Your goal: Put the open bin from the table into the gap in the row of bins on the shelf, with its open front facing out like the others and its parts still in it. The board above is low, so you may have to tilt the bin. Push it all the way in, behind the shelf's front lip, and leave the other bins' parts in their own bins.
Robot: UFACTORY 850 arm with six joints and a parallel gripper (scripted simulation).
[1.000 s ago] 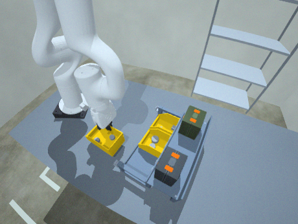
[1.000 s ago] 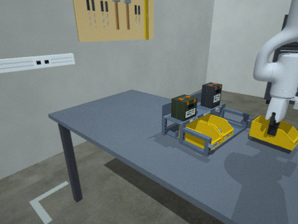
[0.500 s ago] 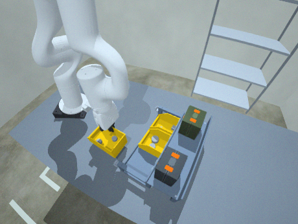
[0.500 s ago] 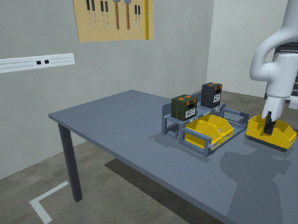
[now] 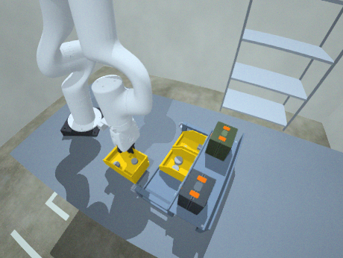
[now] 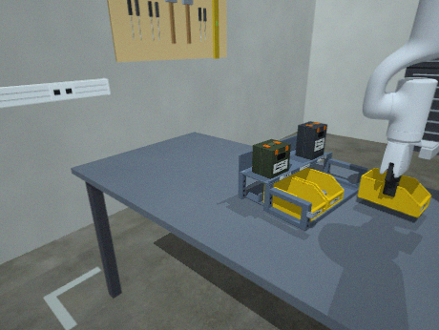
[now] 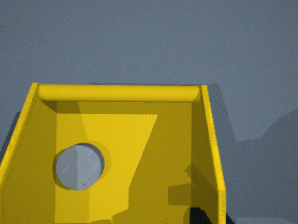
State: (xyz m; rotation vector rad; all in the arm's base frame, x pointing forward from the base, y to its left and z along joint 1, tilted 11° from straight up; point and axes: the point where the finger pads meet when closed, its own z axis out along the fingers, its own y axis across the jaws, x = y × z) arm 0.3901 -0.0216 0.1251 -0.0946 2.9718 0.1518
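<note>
My hand is 5 cm to the left of the yellow open bin, 2 cm above it and 1 cm short of it. The rest, counted from my hand: grey part: 5 cm below, 3 cm ahead, 2 cm to the right; shelf: 24 cm ahead, 8 cm to the left, 2 cm below; grey disc part: 8 cm to the right, 5 cm below, 3 cm behind.
</note>
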